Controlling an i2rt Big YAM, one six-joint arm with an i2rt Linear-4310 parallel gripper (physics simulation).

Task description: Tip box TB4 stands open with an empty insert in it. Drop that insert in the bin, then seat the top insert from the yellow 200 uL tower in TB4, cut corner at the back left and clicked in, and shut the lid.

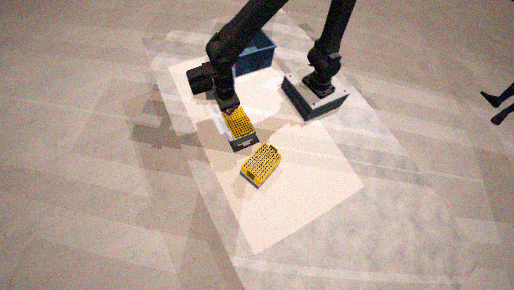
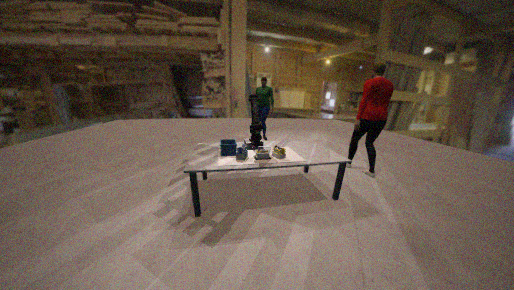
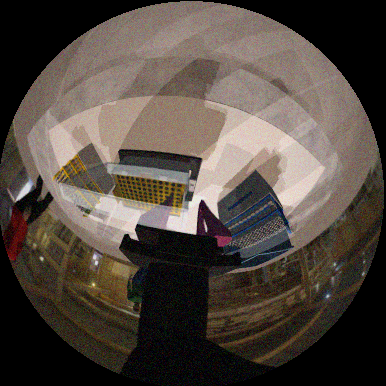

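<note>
TB4 (image 1: pixel 243 142) (image 2: pixel 262 155) (image 3: pixel 160 159) stands on a dark base with its clear lid (image 1: pixel 220 119) (image 3: pixel 85 196) open. A yellow insert (image 1: pixel 239 123) (image 3: pixel 147 190) sits in the box; its cut corner cannot be made out. The yellow 200 uL tower (image 1: pixel 261 164) (image 2: pixel 279 152) (image 3: pixel 76 172) stands beside it, angled, with a yellow insert on top. My gripper (image 1: pixel 230 110) (image 3: pixel 186 199) is partly open and empty at the lid end of TB4. One purple fingertip shows through the clear lid, the other outside its end. The bin (image 1: pixel 256 59) (image 2: pixel 228 146) is blue; the arm covers part of it.
A blue tower (image 2: pixel 242 154) (image 3: pixel 255 212) stands on the other side of TB4, near the gripper. The arm's base block (image 1: pixel 310 102) stands on the pale mat (image 1: pixel 305 200). People in red (image 2: pixel 375 100) and green (image 2: pixel 264 96) stand beyond the table (image 2: pixel 270 167).
</note>
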